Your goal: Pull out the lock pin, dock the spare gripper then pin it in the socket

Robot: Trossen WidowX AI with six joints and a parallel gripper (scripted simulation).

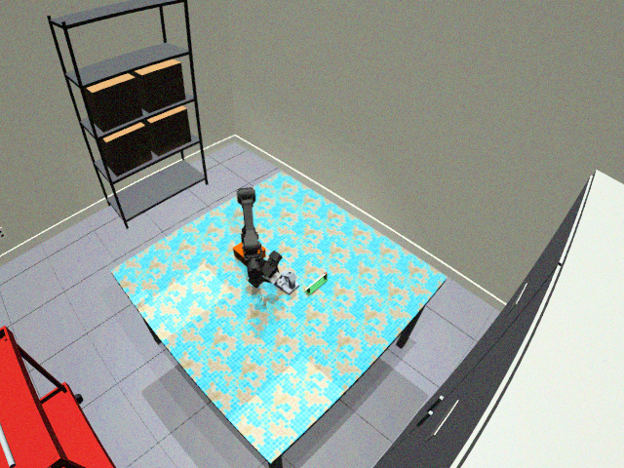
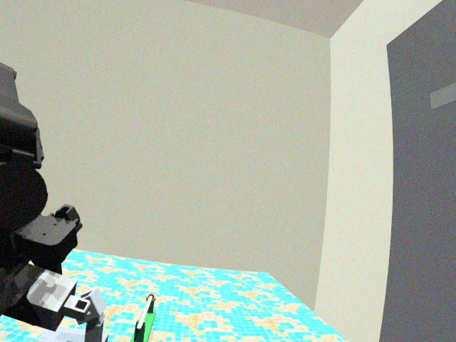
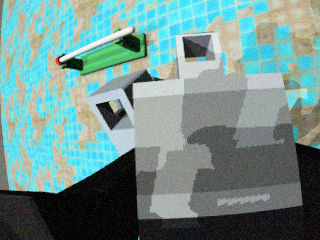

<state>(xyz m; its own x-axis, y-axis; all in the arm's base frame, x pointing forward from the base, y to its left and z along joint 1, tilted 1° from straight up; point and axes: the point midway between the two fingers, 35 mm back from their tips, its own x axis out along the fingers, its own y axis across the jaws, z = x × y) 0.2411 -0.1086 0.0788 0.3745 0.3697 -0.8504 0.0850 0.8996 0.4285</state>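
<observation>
Right now my gripper tip is 14 cm short of the green rest, 16 cm to the right of it and 8 cm above it. From my gripper tip the other things lie so: grey mount 3 cm ahead, 7 cm to the left, 6 cm below; spare gripper 1 cm to the right, 1 cm above.
</observation>
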